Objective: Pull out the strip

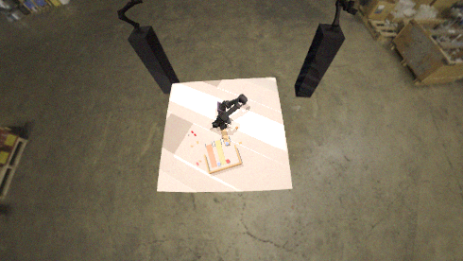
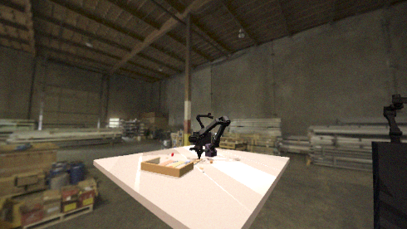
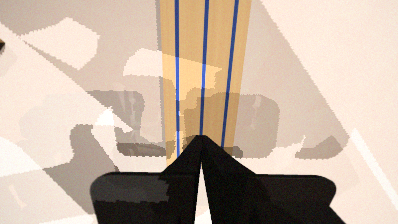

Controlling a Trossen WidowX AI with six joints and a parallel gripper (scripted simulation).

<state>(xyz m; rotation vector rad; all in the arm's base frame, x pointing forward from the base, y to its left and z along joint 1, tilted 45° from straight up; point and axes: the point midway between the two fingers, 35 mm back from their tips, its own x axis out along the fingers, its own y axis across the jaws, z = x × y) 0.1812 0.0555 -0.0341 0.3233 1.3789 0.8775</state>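
Right now my gripper tip is 1 cm short of the brown block and 16 cm to the right of it.
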